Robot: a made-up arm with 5 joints.
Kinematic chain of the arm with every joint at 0, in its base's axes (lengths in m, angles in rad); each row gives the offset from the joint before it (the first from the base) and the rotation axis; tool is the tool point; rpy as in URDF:
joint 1: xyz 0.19 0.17 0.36 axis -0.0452 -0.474 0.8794
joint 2: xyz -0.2 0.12 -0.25 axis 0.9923 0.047 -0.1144
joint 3: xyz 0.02 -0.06 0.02 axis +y
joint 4: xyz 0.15 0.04 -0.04 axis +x
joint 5: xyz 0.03 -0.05 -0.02 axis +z
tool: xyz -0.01 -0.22 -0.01 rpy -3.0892 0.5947 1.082
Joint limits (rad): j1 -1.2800..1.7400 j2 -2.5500..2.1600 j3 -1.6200..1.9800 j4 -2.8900..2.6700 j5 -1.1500..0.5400
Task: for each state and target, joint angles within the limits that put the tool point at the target. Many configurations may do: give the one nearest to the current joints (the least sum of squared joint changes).
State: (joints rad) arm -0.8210 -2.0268 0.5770 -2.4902 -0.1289
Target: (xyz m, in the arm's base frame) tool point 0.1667 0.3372 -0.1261
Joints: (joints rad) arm -0.6233 -2.0465 0.2626 -2.5723 0.2212
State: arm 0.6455 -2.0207 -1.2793 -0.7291 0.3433
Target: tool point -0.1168 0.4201 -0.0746
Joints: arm 0.9895 -2.4180 -0.7322 -0.7289 0.2873
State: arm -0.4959 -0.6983 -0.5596 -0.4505 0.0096
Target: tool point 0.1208 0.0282 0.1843
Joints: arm -0.4008 -0.2629 -0.2753 0.0192 0.0264
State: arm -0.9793 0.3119 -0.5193 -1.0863 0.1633
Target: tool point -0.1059 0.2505 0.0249
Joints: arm -1.1416 0.9752 -0.0847 -0.4992 0.0683
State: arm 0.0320 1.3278 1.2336 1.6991 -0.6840
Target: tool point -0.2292 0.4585 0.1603
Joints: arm -0.0895 1.3389 1.3789 1.6397 -0.4241
